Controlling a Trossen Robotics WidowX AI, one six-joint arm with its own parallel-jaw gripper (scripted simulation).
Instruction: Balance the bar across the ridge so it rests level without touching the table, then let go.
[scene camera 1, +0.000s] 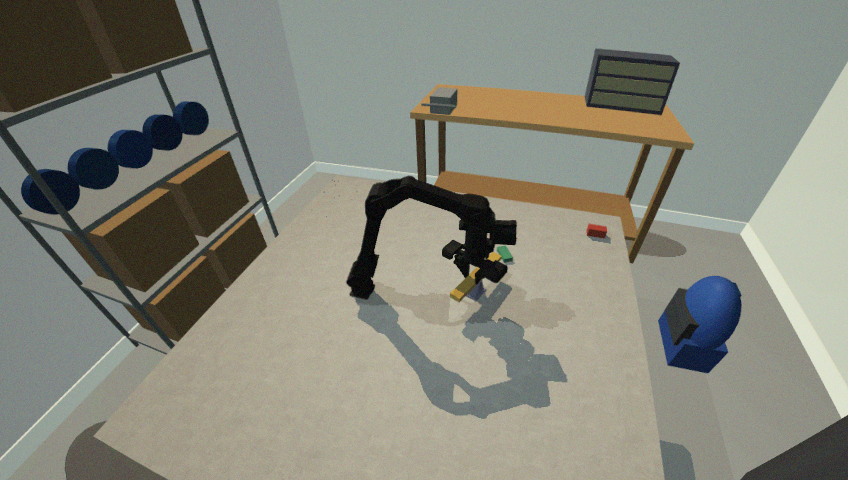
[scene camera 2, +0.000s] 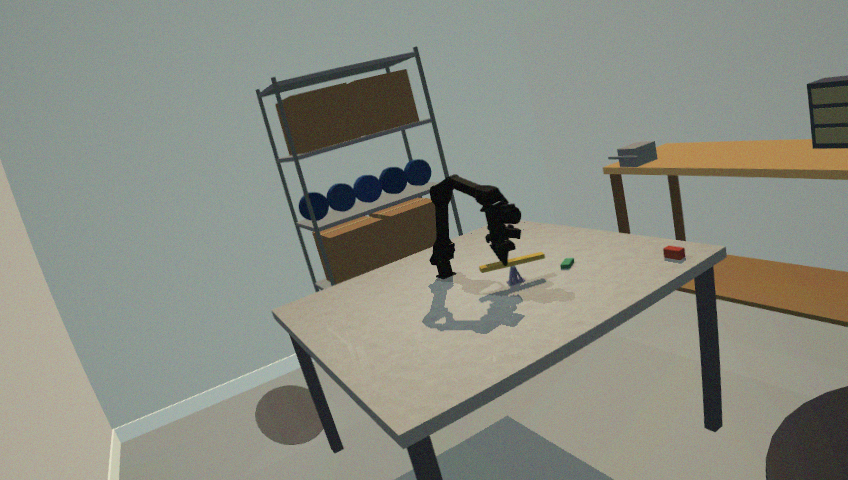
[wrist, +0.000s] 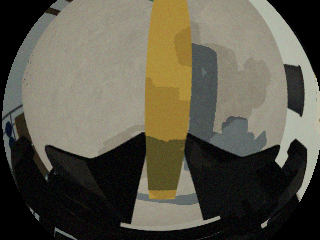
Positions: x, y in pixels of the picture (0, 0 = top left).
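Scene:
A yellow bar is held by the gripper (scene camera 1: 471, 280).

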